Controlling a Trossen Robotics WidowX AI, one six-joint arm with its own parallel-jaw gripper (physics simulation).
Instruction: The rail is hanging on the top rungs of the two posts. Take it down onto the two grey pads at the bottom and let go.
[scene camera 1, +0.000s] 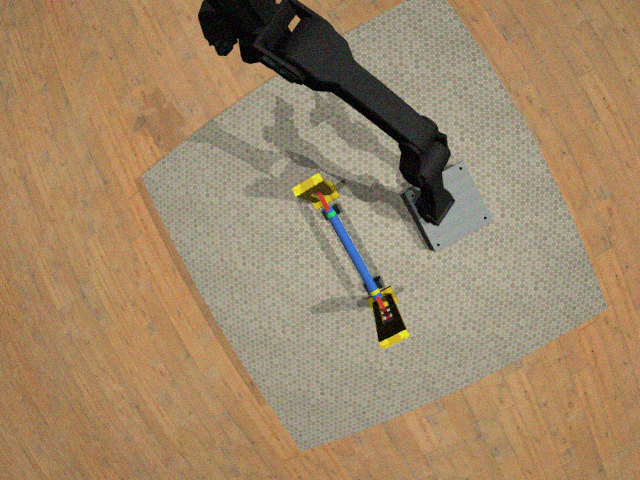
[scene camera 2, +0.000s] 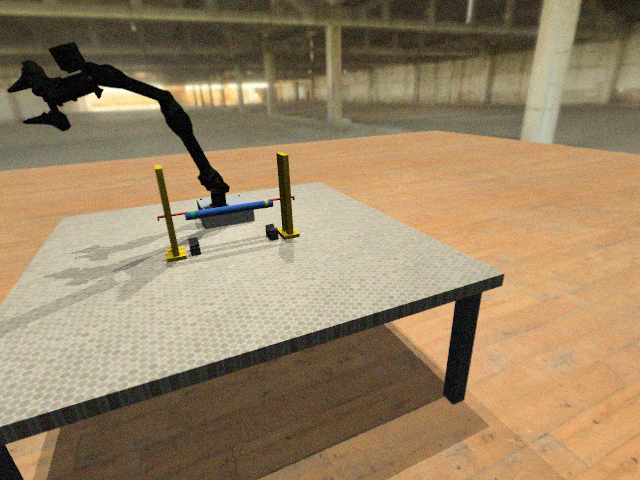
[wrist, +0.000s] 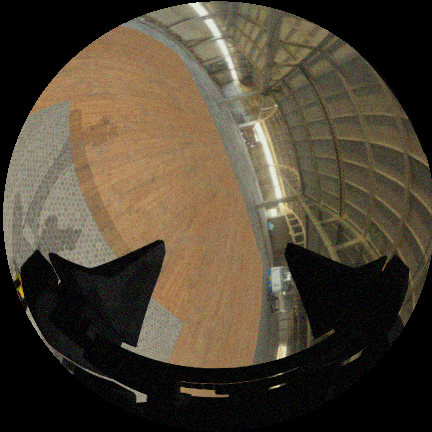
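Where they show: gripper, between the fingertips: (scene camera 2: 16, 107) (wrist: 227, 249); arm's base, origin of its link: (scene camera 1: 429, 207) (scene camera 2: 219, 205).
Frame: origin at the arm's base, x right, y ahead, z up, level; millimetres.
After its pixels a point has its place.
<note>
The blue rail (scene camera 1: 353, 251) @[x 24, y 255, z 69 mm] (scene camera 2: 230, 209) @[x 21, y 272, z 60 mm], with a green band, a yellow band and thin red ends, hangs level between two yellow posts, clear of the table. Its red ends cross the left post (scene camera 2: 166, 206) @[x 219, y 279, z 108 mm] and the right post (scene camera 2: 284, 191) @[x -169, y 302, z 99 mm] partway up; the rungs are too small to make out. Two small dark grey pads (scene camera 2: 194, 246) @[x 158, y 274, z -44 mm] (scene camera 2: 271, 231) @[x -109, y 296, z -41 mm] stand below the rail, beside the post feet. My gripper (scene camera 2: 17, 106) @[x 536, y 120, z 412 mm] (wrist: 227, 249) @[x 536, y 120, z 412 mm] is open and empty, high up and well away from the rail; in scene camera 1 its fingers are not clear.
The arm's grey base plate (scene camera 1: 457, 206) @[x -46, y -75, z -4 mm] (scene camera 2: 227, 218) @[x -16, y 46, z -45 mm] is fixed on the tiled table (scene camera 1: 465, 330) @[x -438, y 95, z -74 mm] (scene camera 2: 310, 289) @[x -66, y 684, z -74 mm], on the far side of the rail in scene camera 2. The arm reaches up past the left post. A sliver of yellow (wrist: 19, 287) shows at the wrist view's left edge.
</note>
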